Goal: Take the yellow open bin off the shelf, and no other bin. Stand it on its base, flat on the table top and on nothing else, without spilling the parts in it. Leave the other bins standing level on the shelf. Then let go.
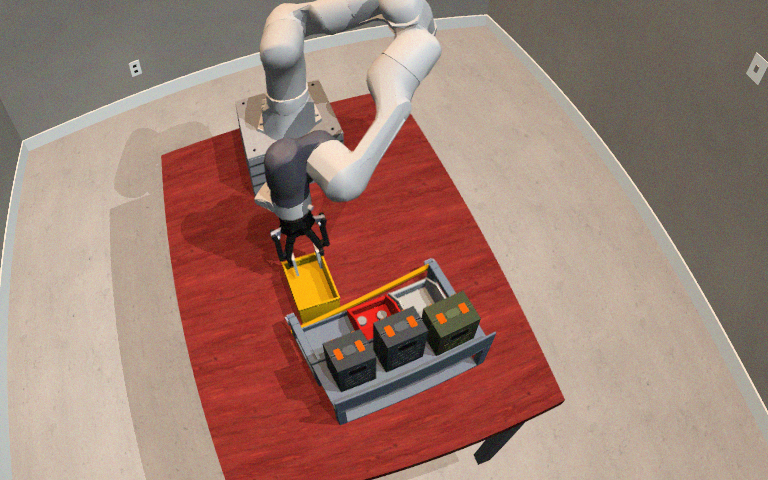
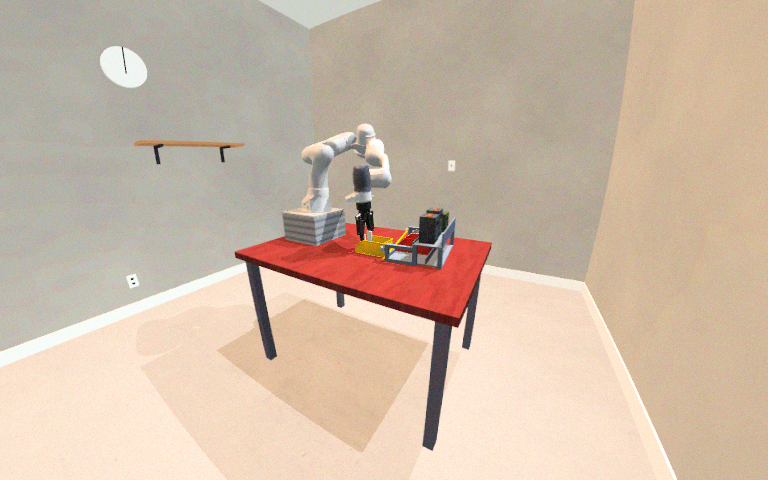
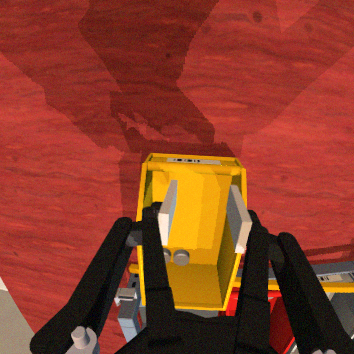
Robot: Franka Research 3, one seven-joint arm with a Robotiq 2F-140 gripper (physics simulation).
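The yellow open bin [image 1: 311, 285] [image 2: 373, 246] [image 3: 200, 215] is off the shelf [image 1: 416, 370] [image 2: 414, 254] [image 3: 129, 317], on the table top [image 1: 237, 362] [image 2: 339, 271] [image 3: 60, 190] at the shelf's yellow rail, open side up. Whether it touches the rail or lies fully flat is hard to tell. Two grey round parts [image 3: 181, 257] lie inside it, near the rail end. My gripper [image 1: 308, 270] [image 2: 366, 236] [image 3: 202, 194] is partly open and empty. Its fingertips are over or just inside the bin's end away from the shelf, between the side walls; their exact height is unclear.
A red bin [image 1: 370, 324] with round parts and a pale grey bin [image 1: 419, 296] stand on the shelf behind the rail. Two dark boxes [image 1: 350, 362] [image 1: 399, 340] and a green box [image 1: 451, 323] stand higher on it. The robot's base block [image 2: 313, 226] is at the table's other end.
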